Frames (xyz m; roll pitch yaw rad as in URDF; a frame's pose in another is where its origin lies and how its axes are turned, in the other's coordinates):
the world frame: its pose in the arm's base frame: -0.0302 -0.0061 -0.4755 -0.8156 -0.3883 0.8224
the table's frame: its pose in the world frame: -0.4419 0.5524 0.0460 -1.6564 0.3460 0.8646
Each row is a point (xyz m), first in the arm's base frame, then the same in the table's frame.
Working: the arm's base frame: its pose in the table's frame: -0.3149 -0.0462 -1.0686 -2.9684 0.6798 1.0304

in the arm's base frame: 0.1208 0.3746 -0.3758
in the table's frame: 0.2043 -0.0241 -0.9069
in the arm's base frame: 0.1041 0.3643 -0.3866
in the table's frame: 0.1945 -0.0243 -0.8867
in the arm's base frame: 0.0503 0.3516 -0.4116
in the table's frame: 0.1746 -0.0415 -0.8321
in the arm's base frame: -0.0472 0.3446 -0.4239
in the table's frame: 0.1358 -0.0968 -0.7604
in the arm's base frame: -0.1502 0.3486 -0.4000
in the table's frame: 0.0866 -0.1785 -0.7145
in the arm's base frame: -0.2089 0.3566 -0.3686
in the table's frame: 0.0548 -0.2363 -0.7027
